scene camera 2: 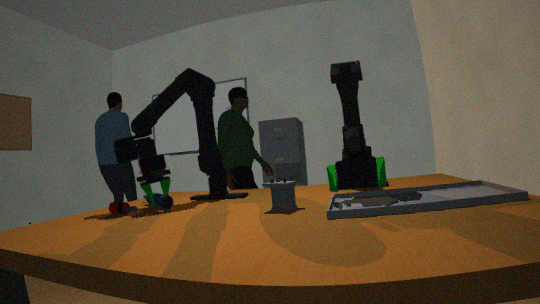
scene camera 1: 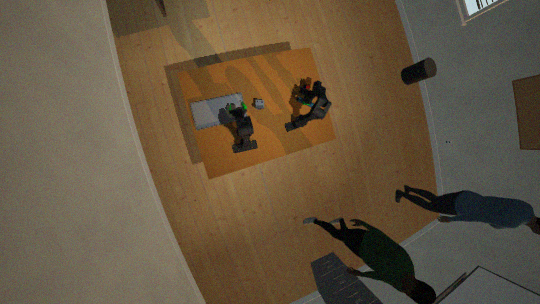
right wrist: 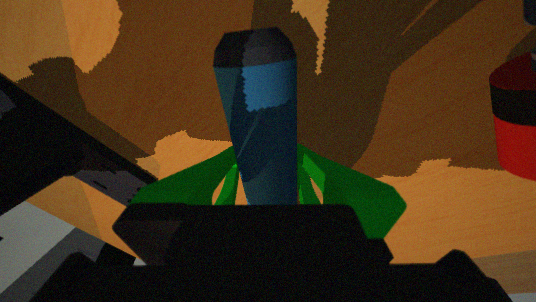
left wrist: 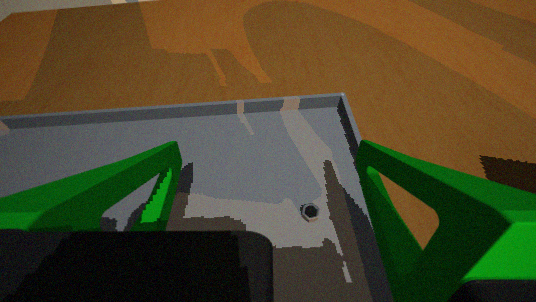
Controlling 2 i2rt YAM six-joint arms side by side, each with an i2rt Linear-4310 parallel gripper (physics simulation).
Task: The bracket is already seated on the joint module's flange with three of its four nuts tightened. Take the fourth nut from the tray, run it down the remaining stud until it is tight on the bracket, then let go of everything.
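Frame: origin at the left arm's base, x ahead, y left, z up, level; centimetres.
Where they show: left gripper, between the fingertips: (scene camera 2: 357,186) (scene camera 1: 236,102) (left wrist: 268,150); right gripper, between the fingertips: (scene camera 1: 303,102) (right wrist: 267,150); left arm's base, origin of its link: (scene camera 2: 359,186) (scene camera 1: 245,146); right arm's base, origin of its link: (scene camera 2: 219,197) (scene camera 1: 295,124) (right wrist: 60,138).
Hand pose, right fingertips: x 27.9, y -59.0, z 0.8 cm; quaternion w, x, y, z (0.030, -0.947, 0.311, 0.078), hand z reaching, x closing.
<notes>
Things, the pixels of their top centre, and the offset from my right fingertips. "pt": a spot on its surface instead. Level surfaces: height alone.
- fourth nut, centre of its top: (left wrist: 310,210) dy +56.7, dx +6.3, dz +0.1 cm
- grey tray, centre of its top: (left wrist: 21,239) (scene camera 2: 419,193) (scene camera 1: 219,110) dy +73.4, dx +4.7, dz +0.8 cm
- blue cylinder-shaped handle, a spot on its surface: (right wrist: 267,115) pt dy +3.1, dx +3.0, dz +3.2 cm
- black tool, centre of its top: (scene camera 2: 123,202) dy -3.0, dx +13.7, dz +2.6 cm
- wooden table, height of its surface: dz -0.8 cm
The fourth nut (left wrist: 310,211) lies on the floor of the grey tray (left wrist: 300,100) (scene camera 2: 430,206) (scene camera 1: 207,126), near one end wall. My left gripper (left wrist: 268,150) (scene camera 2: 357,175) (scene camera 1: 237,107) is open and empty above the tray, its fingers wide on either side of the nut, which lies closer to the finger at the right of the left wrist view. The grey joint module (scene camera 2: 283,197) (scene camera 1: 258,103) stands upright beside the tray, with the bracket and small dark studs or nuts on top, too small to tell apart. My right gripper (right wrist: 267,150) (scene camera 2: 157,192) is shut on a blue cylinder-shaped handle (right wrist: 267,115) (scene camera 2: 163,201) at the table.
A red and black tool (scene camera 2: 119,208) (right wrist: 515,120) lies beside the blue handle. The wooden table (scene camera 2: 225,260) (scene camera 1: 280,65) carries both arms. Two people (scene camera 2: 237,135) (scene camera 2: 114,135) and a grey cabinet (scene camera 2: 285,145) are beyond the table.
</notes>
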